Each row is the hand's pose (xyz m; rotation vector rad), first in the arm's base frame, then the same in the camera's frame.
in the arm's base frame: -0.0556 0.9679 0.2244 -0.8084 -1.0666 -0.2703
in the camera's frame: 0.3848 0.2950 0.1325 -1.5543 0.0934 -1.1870
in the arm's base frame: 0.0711 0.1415 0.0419 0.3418 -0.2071 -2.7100
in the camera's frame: -0.4454 0.1048 0.2150 0.4021 0.3488 2.0854
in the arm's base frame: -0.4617 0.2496 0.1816 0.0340 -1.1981 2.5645
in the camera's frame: -0.3206 0.6100 0.4253 -0.2073 -0.5049 1.2130
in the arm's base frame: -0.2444 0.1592 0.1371 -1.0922 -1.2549 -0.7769
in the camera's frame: -0.4103 0.3959 0.3665 -2.1145 0.0650 -1.3848
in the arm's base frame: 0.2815 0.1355 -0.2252 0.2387 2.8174 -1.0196
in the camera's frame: -0.5356 -0.0495 -0.0743 -1.5577 -1.5998 0.9079
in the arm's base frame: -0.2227 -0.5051 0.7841 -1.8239 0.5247 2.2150
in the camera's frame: -0.8000 0.1686 1.1770 -0.4461 1.4418 1.4104
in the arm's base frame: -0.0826 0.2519 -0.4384 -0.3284 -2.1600 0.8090
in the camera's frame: -0.5201 0.3603 -0.2273 -1.3845 -0.9841 0.0864
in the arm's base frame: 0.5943 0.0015 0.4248 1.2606 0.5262 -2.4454
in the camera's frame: -0.4150 -0.4954 0.4957 -0.6449 0.4138 2.0456
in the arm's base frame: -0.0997 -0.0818 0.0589 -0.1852 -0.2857 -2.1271
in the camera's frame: -0.6561 0.2403 0.3437 0.9146 -0.0473 2.5548
